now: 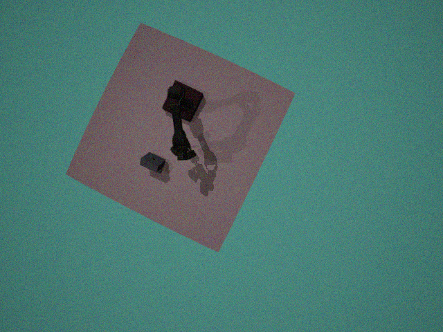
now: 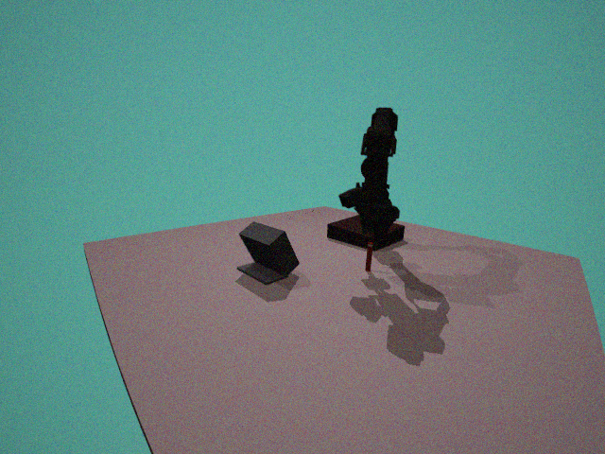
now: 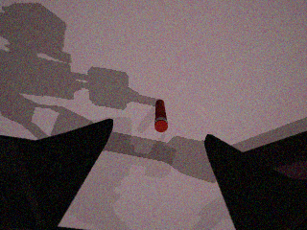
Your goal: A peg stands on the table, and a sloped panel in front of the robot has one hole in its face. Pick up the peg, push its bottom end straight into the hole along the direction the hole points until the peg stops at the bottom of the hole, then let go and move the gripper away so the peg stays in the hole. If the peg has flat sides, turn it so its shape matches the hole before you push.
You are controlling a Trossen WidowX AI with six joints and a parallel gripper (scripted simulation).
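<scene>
Now: gripper tip 40 mm above the red peg. Round my gripper tip: sloped panel (210 mm ahead, 170 mm to the right, 30 mm below).
</scene>
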